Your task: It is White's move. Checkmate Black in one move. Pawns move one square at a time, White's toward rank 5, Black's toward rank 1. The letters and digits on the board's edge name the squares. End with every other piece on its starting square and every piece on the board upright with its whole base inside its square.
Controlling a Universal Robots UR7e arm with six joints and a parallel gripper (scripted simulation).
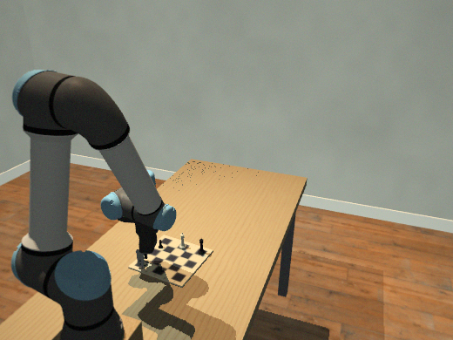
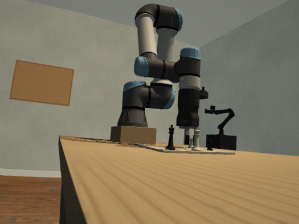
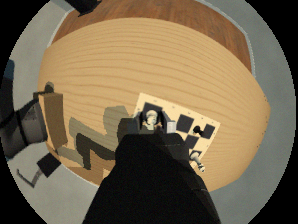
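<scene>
Right now the short white piece is 10 mm below my hand. From my hand the other things lie so: chessboard 70 mm to the right, 70 mm ahead, 30 mm below; then black pawn 110 mm ahead, 10 mm below; then tall white piece 150 mm ahead, 70 mm to the right.
</scene>
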